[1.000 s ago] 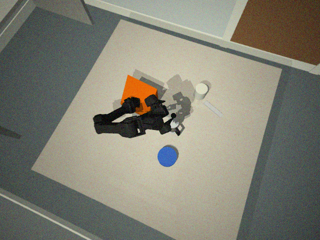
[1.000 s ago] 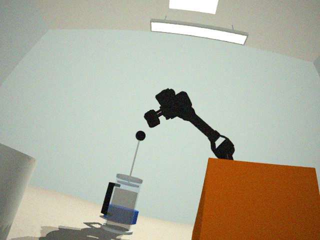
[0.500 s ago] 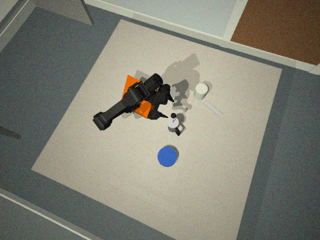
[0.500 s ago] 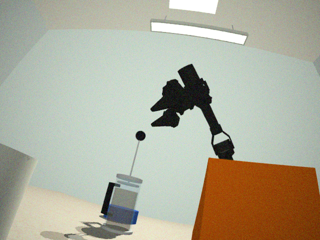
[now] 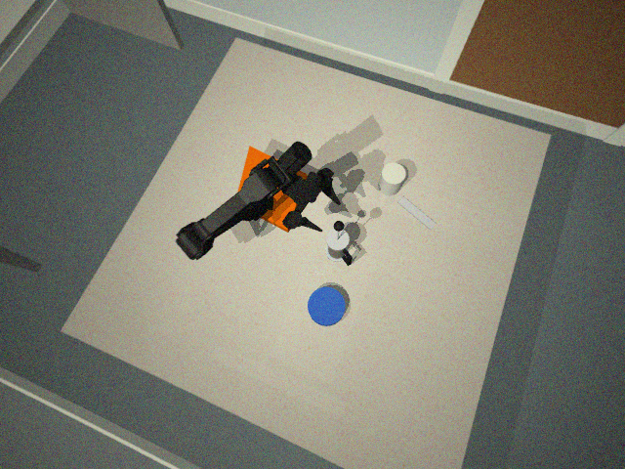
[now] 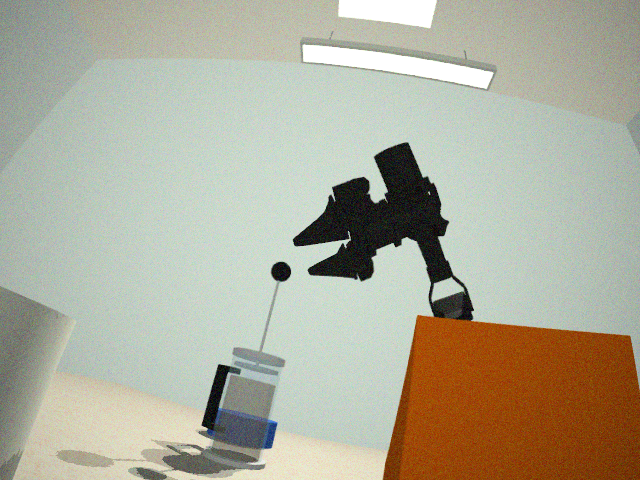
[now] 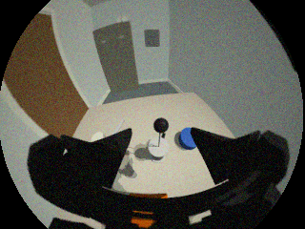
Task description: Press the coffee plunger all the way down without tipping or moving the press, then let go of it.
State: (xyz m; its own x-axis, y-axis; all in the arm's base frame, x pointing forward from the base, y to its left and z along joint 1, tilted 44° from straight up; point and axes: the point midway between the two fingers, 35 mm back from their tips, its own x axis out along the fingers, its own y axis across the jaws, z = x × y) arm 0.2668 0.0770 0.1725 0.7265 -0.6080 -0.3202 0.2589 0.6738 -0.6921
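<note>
Now: the glass coffee press 150 mm below my gripper tip, 40 mm ahead of it and 20 mm to the right of it. Round my gripper tip: flat white bar 280 mm below, 250 mm ahead, 210 mm to the left.
</note>
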